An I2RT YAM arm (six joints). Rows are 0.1 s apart.
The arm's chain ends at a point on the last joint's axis. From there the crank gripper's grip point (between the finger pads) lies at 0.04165 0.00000 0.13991 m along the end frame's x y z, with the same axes.
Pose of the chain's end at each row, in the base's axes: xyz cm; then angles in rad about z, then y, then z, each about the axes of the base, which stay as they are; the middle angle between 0 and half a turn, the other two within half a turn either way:
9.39 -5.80 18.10 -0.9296 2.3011 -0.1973
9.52 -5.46 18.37 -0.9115 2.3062 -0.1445
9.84 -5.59 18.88 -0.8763 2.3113 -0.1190
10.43 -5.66 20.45 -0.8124 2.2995 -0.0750
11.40 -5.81 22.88 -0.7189 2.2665 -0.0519
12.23 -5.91 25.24 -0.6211 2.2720 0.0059
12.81 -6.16 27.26 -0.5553 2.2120 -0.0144
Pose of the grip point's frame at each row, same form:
17.33 -10.79 6.91 -0.9296 2.3011 -0.1973
17.62 -9.97 7.09 -0.9115 2.3062 -0.1445
17.93 -9.78 7.47 -0.8763 2.3113 -0.1190
18.71 -9.31 9.00 -0.8124 2.2995 -0.0750
19.98 -9.00 11.51 -0.7189 2.2665 -0.0519
20.75 -8.28 13.63 -0.6211 2.2720 0.0059
21.87 -8.49 16.05 -0.5553 2.2120 -0.0144

